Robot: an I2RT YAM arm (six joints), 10 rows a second.
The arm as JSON. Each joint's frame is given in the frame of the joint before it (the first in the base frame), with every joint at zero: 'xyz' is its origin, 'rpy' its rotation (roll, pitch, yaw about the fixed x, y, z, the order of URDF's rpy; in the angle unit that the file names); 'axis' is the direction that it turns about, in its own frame. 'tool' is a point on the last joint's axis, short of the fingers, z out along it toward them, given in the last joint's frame.
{
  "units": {
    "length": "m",
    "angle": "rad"
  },
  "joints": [
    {
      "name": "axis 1",
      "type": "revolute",
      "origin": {
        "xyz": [
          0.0,
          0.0,
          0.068
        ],
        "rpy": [
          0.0,
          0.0,
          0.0
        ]
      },
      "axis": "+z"
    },
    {
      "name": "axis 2",
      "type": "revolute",
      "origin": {
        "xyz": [
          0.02,
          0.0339,
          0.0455
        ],
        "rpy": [
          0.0,
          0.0,
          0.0
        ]
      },
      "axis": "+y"
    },
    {
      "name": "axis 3",
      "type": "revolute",
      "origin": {
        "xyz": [
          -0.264,
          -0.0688,
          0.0
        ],
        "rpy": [
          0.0,
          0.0,
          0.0
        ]
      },
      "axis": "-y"
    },
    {
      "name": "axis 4",
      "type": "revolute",
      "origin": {
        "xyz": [
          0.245,
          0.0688,
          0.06
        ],
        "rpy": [
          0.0,
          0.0,
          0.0
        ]
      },
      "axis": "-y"
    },
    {
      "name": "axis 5",
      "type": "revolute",
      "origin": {
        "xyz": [
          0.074,
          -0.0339,
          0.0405
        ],
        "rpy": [
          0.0,
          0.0,
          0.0
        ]
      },
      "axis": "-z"
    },
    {
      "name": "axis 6",
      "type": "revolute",
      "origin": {
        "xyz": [
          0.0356,
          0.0,
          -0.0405
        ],
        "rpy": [
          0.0,
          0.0,
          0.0
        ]
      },
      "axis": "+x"
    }
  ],
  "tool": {
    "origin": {
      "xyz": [
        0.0,
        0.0,
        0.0
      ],
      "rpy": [
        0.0,
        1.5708,
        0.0
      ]
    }
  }
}
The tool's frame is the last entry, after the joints.
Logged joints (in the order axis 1, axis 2, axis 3, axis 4, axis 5, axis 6), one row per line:
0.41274, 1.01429, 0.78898, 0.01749, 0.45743, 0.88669
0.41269, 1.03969, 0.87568, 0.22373, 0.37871, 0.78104
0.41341, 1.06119, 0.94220, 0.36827, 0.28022, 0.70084
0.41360, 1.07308, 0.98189, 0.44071, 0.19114, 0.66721
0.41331, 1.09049, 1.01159, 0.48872, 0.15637, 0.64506
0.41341, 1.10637, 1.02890, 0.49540, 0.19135, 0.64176
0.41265, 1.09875, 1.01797, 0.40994, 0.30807, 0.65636
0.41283, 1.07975, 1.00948, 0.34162, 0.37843, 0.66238
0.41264, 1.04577, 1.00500, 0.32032, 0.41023, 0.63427
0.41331, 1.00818, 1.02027, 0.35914, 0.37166, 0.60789
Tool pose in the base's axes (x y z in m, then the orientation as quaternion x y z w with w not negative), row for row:
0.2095, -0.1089, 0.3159, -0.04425, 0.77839, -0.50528, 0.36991
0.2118, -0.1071, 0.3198, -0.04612, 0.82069, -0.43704, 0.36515
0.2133, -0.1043, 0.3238, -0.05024, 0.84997, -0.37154, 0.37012
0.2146, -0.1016, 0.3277, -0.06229, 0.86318, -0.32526, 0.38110
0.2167, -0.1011, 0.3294, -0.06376, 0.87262, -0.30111, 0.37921
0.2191, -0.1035, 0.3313, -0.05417, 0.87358, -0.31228, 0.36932
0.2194, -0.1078, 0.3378, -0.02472, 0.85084, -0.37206, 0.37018
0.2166, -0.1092, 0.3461, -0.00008, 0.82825, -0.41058, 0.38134
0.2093, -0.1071, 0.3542, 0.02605, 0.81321, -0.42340, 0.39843
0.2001, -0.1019, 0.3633, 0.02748, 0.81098, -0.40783, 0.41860
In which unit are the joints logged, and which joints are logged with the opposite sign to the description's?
The joints are logged in radians. Opposite sign: axis 1, axis 4, axis 6.
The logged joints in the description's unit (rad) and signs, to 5 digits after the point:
-0.41274, 1.01429, 0.78898, -0.01749, 0.45743, -0.88669
-0.41269, 1.03969, 0.87568, -0.22373, 0.37871, -0.78104
-0.41341, 1.06119, 0.94220, -0.36827, 0.28022, -0.70084
-0.41360, 1.07308, 0.98189, -0.44071, 0.19114, -0.66721
-0.41331, 1.09049, 1.01159, -0.48872, 0.15637, -0.64506
-0.41341, 1.10637, 1.02890, -0.49540, 0.19135, -0.64176
-0.41265, 1.09875, 1.01797, -0.40994, 0.30807, -0.65636
-0.41283, 1.07975, 1.00948, -0.34162, 0.37843, -0.66238
-0.41264, 1.04577, 1.00500, -0.32032, 0.41023, -0.63427
-0.41331, 1.00818, 1.02027, -0.35914, 0.37166, -0.60789

